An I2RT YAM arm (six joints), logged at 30 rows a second.
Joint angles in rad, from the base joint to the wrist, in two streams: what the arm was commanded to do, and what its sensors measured. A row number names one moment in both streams.
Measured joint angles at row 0:
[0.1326, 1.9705, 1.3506, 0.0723, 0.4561, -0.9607]
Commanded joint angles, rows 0 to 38:
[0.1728, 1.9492, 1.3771, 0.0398, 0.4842, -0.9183]
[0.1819, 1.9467, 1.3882, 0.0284, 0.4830, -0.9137]
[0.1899, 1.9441, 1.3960, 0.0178, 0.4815, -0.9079]
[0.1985, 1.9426, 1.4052, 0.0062, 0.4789, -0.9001]
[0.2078, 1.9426, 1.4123, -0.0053, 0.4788, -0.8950]
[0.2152, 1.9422, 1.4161, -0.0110, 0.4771, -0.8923]
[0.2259, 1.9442, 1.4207, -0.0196, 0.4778, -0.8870]
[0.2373, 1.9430, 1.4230, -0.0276, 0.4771, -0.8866]
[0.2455, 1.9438, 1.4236, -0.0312, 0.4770, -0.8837]
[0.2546, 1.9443, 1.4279, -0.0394, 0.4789, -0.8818]
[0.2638, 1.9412, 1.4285, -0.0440, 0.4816, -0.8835]
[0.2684, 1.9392, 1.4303, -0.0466, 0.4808, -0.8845]
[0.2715, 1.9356, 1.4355, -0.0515, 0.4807, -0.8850]
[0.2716, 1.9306, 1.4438, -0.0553, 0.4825, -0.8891]
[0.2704, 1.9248, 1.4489, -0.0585, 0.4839, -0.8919]
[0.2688, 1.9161, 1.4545, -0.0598, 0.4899, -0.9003]
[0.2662, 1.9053, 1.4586, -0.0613, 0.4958, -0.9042]
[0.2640, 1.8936, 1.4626, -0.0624, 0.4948, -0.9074]
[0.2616, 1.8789, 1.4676, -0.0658, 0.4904, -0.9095]
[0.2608, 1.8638, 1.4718, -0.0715, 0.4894, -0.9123]
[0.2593, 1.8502, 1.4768, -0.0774, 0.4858, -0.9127]
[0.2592, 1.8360, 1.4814, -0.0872, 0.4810, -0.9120]
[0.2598, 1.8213, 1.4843, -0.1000, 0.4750, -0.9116]
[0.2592, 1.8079, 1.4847, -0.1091, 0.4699, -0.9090]
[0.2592, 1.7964, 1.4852, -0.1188, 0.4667, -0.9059]
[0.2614, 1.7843, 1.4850, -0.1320, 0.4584, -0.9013]
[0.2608, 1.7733, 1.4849, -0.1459, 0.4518, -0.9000]
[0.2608, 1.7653, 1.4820, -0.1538, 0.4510, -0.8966]
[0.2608, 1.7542, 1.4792, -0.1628, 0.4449, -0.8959]
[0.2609, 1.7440, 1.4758, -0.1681, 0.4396, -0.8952]
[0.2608, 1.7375, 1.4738, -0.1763, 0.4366, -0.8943]
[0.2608, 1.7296, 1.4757, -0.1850, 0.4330, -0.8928]
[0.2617, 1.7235, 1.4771, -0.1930, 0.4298, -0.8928]
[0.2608, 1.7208, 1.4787, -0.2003, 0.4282, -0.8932]
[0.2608, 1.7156, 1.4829, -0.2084, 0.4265, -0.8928]
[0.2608, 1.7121, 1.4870, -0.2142, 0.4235, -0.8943]
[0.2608, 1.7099, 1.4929, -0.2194, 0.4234, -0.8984]
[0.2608, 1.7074, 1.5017, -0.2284, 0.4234, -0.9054]
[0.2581, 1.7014, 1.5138, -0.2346, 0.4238, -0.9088]
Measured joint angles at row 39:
[0.2577, 1.7435, 1.4662, -0.1959, 0.4358, -0.9161]
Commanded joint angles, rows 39 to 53:
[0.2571, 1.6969, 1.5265, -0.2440, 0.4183, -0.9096]
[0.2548, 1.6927, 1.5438, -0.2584, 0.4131, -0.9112]
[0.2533, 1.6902, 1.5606, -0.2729, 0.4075, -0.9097]
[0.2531, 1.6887, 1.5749, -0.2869, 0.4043, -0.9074]
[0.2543, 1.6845, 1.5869, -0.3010, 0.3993, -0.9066]
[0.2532, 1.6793, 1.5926, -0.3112, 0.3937, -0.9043]
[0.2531, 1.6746, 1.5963, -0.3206, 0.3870, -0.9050]
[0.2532, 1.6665, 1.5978, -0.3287, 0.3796, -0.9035]
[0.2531, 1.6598, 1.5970, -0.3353, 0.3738, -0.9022]
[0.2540, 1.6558, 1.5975, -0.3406, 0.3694, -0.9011]
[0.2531, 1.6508, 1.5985, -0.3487, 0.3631, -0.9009]
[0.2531, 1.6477, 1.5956, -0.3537, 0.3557, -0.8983]
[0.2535, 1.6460, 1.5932, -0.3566, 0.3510, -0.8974]
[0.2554, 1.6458, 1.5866, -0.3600, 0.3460, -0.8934]
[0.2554, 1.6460, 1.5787, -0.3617, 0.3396, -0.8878]
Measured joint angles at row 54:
[0.2558, 1.6642, 1.5803, -0.3248, 0.3725, -0.9154]
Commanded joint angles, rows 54 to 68:
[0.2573, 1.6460, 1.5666, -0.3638, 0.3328, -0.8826]
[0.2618, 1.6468, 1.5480, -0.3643, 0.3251, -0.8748]
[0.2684, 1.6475, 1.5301, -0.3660, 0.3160, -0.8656]
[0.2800, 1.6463, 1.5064, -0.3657, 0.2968, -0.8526]
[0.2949, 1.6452, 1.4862, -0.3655, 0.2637, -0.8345]
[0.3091, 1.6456, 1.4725, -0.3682, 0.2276, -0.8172]
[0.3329, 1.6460, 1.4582, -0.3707, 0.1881, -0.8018]
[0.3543, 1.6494, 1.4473, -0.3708, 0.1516, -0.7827]
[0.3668, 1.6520, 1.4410, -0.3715, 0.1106, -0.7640]
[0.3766, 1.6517, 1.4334, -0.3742, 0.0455, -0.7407]
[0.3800, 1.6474, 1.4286, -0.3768, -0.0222, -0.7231]
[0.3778, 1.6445, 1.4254, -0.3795, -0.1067, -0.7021]
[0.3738, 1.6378, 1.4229, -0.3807, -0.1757, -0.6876]
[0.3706, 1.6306, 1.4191, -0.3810, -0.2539, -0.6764]
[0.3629, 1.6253, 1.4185, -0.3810, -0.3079, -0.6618]
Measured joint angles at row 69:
[0.3836, 1.6592, 1.4338, -0.3687, -0.0582, -0.7513]
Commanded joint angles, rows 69 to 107:
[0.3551, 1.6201, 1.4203, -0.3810, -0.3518, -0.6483]
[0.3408, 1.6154, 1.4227, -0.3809, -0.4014, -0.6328]
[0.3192, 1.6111, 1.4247, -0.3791, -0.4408, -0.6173]
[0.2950, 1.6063, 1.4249, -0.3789, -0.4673, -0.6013]
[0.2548, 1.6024, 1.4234, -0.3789, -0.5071, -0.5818]
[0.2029, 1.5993, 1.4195, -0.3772, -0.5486, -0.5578]
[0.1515, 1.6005, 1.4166, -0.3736, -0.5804, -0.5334]
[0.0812, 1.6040, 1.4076, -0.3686, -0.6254, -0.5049]
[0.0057, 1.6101, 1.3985, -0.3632, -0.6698, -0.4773]
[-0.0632, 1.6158, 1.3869, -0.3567, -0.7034, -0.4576]
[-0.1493, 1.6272, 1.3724, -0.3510, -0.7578, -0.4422]
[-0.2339, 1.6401, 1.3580, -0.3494, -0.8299, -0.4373]
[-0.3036, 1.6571, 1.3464, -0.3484, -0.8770, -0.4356]
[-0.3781, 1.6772, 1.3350, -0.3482, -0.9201, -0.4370]
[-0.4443, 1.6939, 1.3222, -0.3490, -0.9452, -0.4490]
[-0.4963, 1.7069, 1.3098, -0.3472, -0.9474, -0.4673]
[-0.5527, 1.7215, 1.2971, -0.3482, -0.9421, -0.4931]
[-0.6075, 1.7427, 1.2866, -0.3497, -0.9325, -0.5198]
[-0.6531, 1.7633, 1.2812, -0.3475, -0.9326, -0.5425]
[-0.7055, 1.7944, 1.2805, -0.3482, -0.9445, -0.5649]
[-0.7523, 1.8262, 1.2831, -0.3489, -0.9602, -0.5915]
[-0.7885, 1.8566, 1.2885, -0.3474, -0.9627, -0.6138]
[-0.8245, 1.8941, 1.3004, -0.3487, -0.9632, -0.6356]
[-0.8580, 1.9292, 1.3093, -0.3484, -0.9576, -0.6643]
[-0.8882, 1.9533, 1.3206, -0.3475, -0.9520, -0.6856]
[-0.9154, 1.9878, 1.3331, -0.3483, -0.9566, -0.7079]
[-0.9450, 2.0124, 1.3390, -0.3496, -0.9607, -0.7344]
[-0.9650, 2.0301, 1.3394, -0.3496, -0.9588, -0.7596]
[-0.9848, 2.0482, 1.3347, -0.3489, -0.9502, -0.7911]
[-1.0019, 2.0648, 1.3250, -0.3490, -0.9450, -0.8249]
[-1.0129, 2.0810, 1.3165, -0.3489, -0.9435, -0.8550]
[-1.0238, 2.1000, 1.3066, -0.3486, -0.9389, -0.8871]
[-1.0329, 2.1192, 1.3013, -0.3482, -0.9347, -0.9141]
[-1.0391, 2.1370, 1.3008, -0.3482, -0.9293, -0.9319]
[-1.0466, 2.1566, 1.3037, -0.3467, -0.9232, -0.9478]
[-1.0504, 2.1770, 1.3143, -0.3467, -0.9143, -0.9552]
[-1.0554, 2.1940, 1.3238, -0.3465, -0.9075, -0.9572]
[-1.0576, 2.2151, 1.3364, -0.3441, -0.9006, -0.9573]
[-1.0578, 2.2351, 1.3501, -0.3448, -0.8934, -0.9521]
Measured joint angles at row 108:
[-1.0542, 2.1525, 1.3365, -0.3115, -0.9546, -0.9104]
